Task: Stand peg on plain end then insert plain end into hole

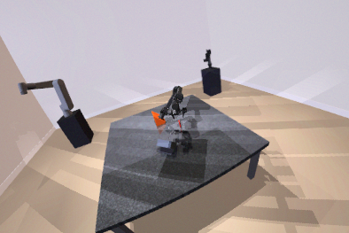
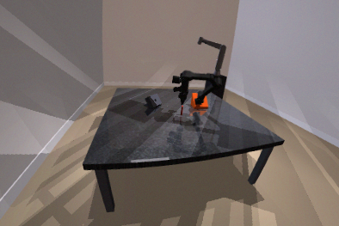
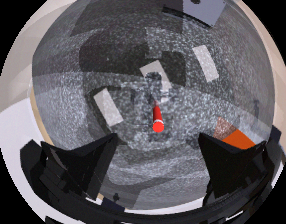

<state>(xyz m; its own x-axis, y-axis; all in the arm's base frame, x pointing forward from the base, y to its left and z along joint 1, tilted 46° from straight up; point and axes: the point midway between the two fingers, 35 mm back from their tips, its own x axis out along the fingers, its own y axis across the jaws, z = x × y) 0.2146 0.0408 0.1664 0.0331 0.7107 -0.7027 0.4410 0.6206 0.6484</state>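
Right now my gripper tip is 50 mm above the red peg. Round my gripper tip: sloped panel (210 mm ahead, 220 mm to the right, 70 mm below).
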